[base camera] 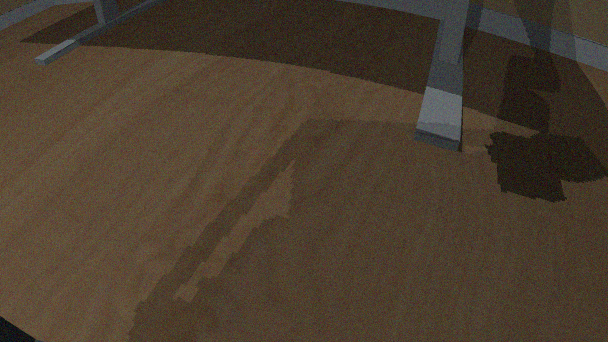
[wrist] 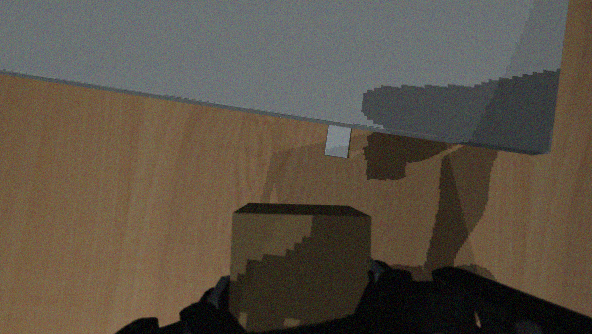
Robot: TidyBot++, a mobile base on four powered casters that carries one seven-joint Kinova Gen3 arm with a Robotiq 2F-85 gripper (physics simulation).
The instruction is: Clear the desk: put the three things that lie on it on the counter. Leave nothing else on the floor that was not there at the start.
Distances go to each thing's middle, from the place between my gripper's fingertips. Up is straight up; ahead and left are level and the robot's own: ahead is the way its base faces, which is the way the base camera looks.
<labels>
I see my gripper 10 mm below the brown box (wrist: 288, 261).
</labels>
